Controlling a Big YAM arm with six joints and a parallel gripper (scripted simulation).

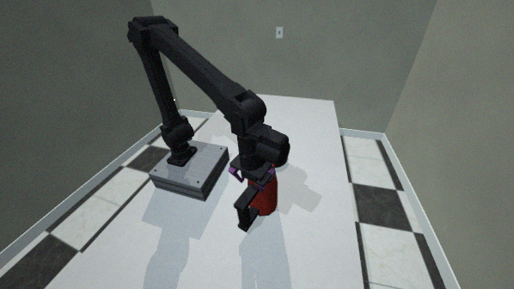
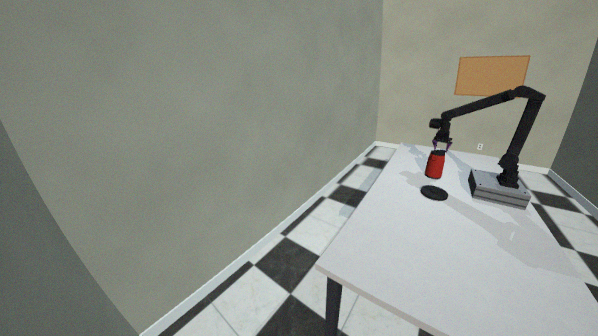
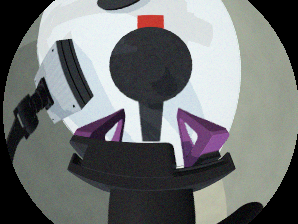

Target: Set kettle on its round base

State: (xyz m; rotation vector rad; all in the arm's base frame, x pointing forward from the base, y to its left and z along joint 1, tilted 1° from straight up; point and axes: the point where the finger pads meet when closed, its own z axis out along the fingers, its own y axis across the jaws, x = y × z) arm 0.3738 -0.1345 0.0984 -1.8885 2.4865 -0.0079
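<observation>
My hand is 1 cm short of the red kettle, 3 cm to the right of it and 8 cm above it. From my hand the other things lie so: round black base 32 cm to the left, 17 cm below.
</observation>
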